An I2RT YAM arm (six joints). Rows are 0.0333 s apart.
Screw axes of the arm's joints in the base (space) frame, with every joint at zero. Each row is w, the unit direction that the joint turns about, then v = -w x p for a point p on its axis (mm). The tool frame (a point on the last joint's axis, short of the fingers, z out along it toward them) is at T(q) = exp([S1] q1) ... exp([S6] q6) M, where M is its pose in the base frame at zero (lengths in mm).
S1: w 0 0 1 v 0 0 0
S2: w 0 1 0 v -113.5 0 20
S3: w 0 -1 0 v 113.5 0 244
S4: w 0 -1 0 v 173.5 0 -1
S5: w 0 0 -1 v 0 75 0
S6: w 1 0 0 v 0 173.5 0
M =
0 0 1 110.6
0 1 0 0
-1 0 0 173.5
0 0 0 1
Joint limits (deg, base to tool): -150..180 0..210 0..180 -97..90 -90..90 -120..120
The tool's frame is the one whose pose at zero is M.
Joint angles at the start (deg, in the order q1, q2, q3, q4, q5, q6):
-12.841, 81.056, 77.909, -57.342, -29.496, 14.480
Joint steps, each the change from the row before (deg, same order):
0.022, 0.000, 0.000, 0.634, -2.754, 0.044
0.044, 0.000, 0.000, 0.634, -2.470, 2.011
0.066, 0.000, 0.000, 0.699, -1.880, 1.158
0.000, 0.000, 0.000, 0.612, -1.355, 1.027
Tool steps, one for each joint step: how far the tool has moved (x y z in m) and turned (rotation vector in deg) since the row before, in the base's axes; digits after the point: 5 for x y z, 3 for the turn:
0.00090, 0.00141, 0.00134, 2.212, -1.131, 1.359
0.00086, 0.00134, 0.00131, 3.011, -0.196, -0.150
0.00096, 0.00109, 0.00123, 2.039, -0.485, 0.232
0.00079, 0.00051, 0.00101, 1.546, -0.338, 0.019

